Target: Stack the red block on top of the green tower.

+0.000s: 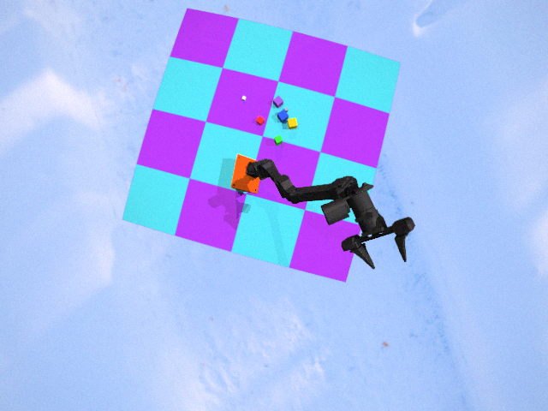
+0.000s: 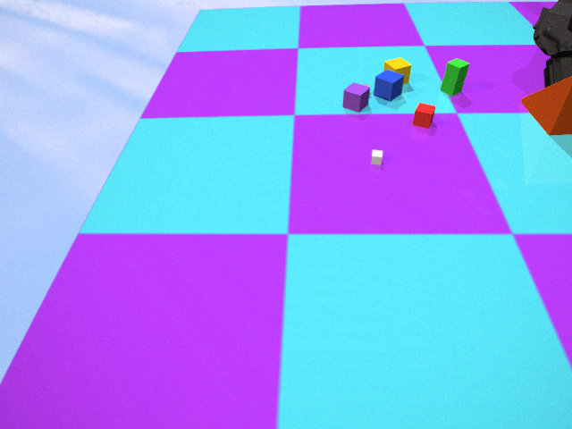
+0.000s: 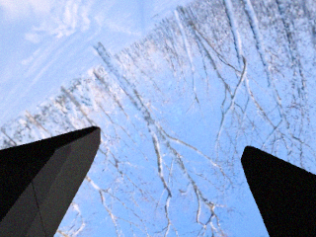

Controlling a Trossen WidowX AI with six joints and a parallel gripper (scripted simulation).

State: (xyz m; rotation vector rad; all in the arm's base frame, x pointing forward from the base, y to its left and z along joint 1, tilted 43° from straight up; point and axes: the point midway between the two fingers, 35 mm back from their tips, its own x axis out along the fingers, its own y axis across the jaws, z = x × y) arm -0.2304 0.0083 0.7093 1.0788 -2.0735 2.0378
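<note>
The red block lies 590 mm below my gripper tip, 550 mm to the left of it and 460 mm ahead of it. Round my gripper tip: blue cube: 580 mm below, 520 mm ahead, 440 mm to the left; purple cube: 590 mm below, 590 mm ahead, 490 mm to the left; yellow cube: 590 mm below, 500 mm ahead, 380 mm to the left.
</note>
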